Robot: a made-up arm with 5 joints.
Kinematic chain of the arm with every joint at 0, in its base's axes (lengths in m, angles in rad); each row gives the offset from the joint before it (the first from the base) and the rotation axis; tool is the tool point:
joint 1: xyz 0 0 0.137 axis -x
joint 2: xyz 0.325 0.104 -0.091 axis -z
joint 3: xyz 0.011 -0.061 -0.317 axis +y
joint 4: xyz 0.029 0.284 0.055 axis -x
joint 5: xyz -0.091 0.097 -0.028 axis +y
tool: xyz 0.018 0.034 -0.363
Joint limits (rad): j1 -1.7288..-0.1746 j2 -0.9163..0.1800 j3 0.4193..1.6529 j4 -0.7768..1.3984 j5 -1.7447..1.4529
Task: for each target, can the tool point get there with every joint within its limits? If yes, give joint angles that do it. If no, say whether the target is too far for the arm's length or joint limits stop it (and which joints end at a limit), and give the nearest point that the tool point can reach.
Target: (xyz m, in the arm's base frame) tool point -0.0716 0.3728 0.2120
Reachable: yes | joints -1.5637 -0.3067 0.6419 0.9150 0.9179
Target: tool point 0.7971 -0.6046 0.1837
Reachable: no: joint limits stop it (at a limit: joint 1, joint 2, joint 3, joint 4, joint 5) | nearest point 0.5195 -0.0754 0.5840 | short by 0.719 m
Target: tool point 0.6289 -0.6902 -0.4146
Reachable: no: joint limits stop it (at a limit: joint 1, joint 2, joint 4) | nearest point 0.2884 -0.0670 -0.2959 | short by 0.720 m
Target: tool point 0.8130 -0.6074 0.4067
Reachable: no: joint limits stop it (at a limit: joint 1, joint 2, joint 3, joint 4, joint 5) | nearest point 0.5195 -0.0754 0.5840 | short by 0.633 m
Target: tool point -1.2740 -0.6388 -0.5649
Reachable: no: too far | nearest point -0.1955 0.0762 -0.2635 | short by 1.329 m
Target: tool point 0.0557 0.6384 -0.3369
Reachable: yes | joints -0.3562 -0.3453 0.7479 -0.1302 -0.3039
